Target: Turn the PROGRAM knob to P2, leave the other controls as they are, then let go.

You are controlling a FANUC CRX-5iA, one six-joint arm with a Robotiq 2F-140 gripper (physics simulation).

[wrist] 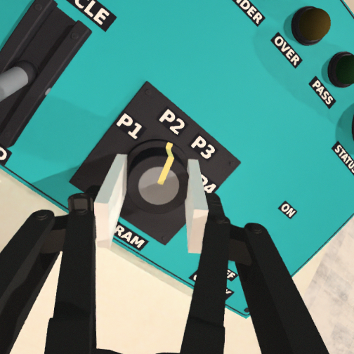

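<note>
The PROGRAM knob (145,194) is a round black dial with a grey cap and a yellow pointer line. It sits on a dark square plate (145,100) that looks turned in the view. The pointer line (165,170) points up and slightly right, toward the P2 label (172,121). The P1 label (129,126) is to its left and the P3 label (203,147) to its right. The P4 label is partly covered by the right finger. My gripper (156,174) is shut on the knob, with one pale pad on each side.
A slide lever (15,81) in a black track is at the upper left of the teal panel (210,85). Amber (314,24) and green (344,69) lamps are at the upper right. The ON label (287,209) is at the right; the OFF label is partly hidden by my gripper.
</note>
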